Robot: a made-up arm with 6 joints. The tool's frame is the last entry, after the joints.
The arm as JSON. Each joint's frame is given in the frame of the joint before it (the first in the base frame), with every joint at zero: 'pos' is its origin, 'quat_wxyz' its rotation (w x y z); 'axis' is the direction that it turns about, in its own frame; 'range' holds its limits. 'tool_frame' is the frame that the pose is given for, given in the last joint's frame.
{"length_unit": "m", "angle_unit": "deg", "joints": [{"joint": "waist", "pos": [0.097, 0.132, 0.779], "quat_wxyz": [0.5, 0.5, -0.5, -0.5], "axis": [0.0, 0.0, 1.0], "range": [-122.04, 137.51]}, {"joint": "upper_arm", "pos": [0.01, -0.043, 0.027], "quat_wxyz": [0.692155, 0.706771, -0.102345, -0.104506], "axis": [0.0, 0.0, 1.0], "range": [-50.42, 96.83]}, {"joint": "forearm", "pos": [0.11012, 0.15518, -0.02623], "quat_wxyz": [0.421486, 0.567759, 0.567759, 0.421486], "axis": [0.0, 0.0, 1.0], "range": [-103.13, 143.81]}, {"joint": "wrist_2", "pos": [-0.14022, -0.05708, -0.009], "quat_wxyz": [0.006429, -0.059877, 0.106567, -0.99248], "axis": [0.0, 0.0, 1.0], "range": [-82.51, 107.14]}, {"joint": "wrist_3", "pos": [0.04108, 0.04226, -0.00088], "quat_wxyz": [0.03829, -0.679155, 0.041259, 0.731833], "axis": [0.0, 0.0, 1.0], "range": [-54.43, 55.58]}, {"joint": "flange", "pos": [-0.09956, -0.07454, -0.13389], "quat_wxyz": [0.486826, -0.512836, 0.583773, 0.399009], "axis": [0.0, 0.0, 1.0], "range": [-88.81, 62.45]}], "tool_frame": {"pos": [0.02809, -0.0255, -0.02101], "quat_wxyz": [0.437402, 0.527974, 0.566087, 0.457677]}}
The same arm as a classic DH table. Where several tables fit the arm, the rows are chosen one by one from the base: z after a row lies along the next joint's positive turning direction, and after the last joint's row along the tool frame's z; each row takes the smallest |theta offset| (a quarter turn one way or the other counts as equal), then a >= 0, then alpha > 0; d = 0 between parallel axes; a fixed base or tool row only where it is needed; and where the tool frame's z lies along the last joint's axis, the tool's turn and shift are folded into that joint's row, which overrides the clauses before.
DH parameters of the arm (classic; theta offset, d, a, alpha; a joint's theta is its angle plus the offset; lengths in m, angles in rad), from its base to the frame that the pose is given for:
base (fixed): 1.5708 0.779 0.132 -1.5708
waist: -0.2937 -0.0692 -0.022 -1.5908
upper_arm: 1.5647 0.0453 -0.1552 -1.8644
forearm: 0.5184 0.1856 0.1501 -0.2451
wrist_2: 0.9524 -0.0802 0.0466 -1.4966
wrist_3: 1.4158 -0.1891 -0.0861 -1.7799
flange: 0.0233 -0.1074 0.0271 -1.7705
tool (fixed): 3.1294 0.0271 0 0
Joint limits (rad, base to tool): -2.13..2.4 -0.88..1.69 -1.8..2.51 -1.4401..1.8699 -0.95..0.9701 -1.55..1.09

